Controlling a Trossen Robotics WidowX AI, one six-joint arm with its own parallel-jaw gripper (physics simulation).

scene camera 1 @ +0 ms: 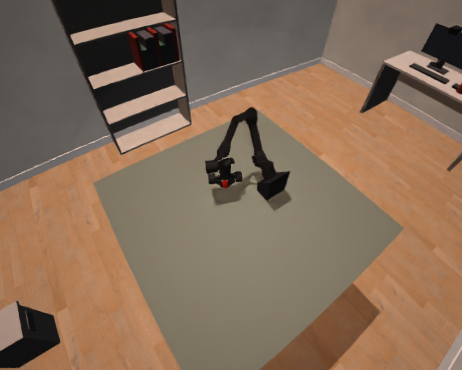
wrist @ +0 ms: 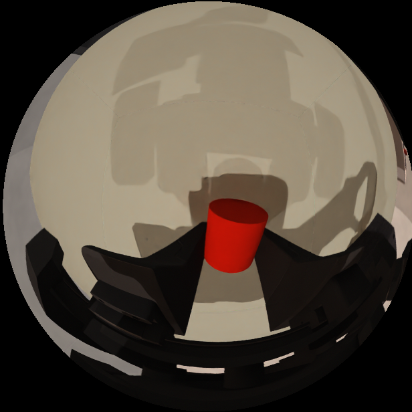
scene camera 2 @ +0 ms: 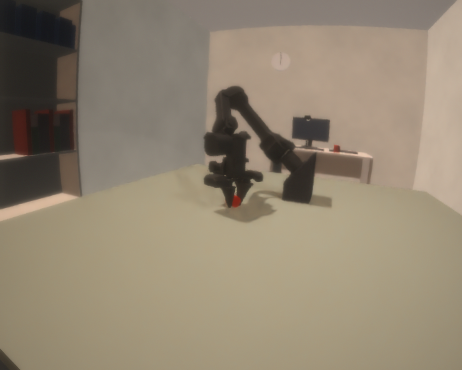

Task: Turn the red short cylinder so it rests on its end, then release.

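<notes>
The red short cylinder (scene camera 1: 225,184) (scene camera 2: 236,201) (wrist: 234,245) lies on its side, low at the green-grey mat, with a flat end face showing in the wrist view. My gripper (scene camera 1: 224,182) (scene camera 2: 235,202) (wrist: 229,228) points down and is shut on it, one dark finger against each side of its curved wall. In scene camera 2 the fingers hide part of the cylinder. Whether it touches the mat cannot be told for certain.
The arm's base (scene camera 1: 273,185) (scene camera 2: 300,184) stands on the mat (scene camera 1: 240,260) (scene camera 2: 230,280), right of the gripper in both scene views. Away from the arm are a bookshelf (scene camera 1: 188,95) (scene camera 2: 79,125), a desk (scene camera 1: 411,59) and a dark box (scene camera 1: 45,327).
</notes>
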